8 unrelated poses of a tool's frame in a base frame.
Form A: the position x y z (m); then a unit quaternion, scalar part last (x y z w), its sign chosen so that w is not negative.
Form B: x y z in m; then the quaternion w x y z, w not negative. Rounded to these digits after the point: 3 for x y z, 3 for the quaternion.
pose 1, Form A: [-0.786 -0.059 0.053 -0.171 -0.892 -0.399 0.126]
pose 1, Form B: [-0.786 -0.059 0.053 0.126 -0.171 -0.892 -0.399]
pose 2, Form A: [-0.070 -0.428 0.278 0.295 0.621 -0.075 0.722]
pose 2, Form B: [-0.070 -0.428 0.278 0.722 0.295 0.621 -0.075]
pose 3, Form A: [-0.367 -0.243 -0.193 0.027 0.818 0.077 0.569]
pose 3, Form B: [-0.367 -0.243 -0.193 0.569 0.027 0.818 0.077]
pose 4, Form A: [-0.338 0.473 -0.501 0.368 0.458 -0.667 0.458]
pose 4, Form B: [-0.338 0.473 -0.501 0.458 0.368 0.458 -0.667]
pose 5, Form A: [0.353 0.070 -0.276 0.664 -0.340 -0.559 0.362]
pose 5, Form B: [0.353 0.070 -0.276 0.362 0.664 -0.340 -0.559]
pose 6, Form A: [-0.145 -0.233 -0.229 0.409 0.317 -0.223 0.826]
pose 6, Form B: [-0.145 -0.233 -0.229 0.826 0.409 0.317 -0.223]
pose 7, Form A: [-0.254 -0.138 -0.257 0.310 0.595 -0.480 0.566]
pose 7, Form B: [-0.254 -0.138 -0.257 0.566 0.310 0.595 -0.480]
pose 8, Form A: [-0.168 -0.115 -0.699 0.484 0.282 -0.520 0.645]
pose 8, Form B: [-0.168 -0.115 -0.699 0.645 0.484 0.282 -0.520]
